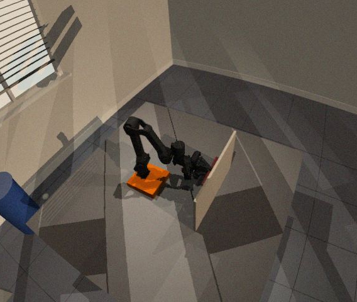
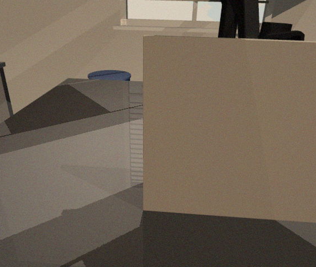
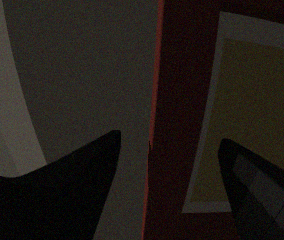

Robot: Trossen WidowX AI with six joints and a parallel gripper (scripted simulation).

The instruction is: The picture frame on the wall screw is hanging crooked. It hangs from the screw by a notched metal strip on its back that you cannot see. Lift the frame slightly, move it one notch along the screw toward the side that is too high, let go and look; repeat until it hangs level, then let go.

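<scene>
My gripper tip is 50 mm above the picture frame, 10 mm to the right of it and 10 mm short of it. The rest, counted from my gripper tip: beige wall panel (60 mm below, 20 mm ahead).
</scene>
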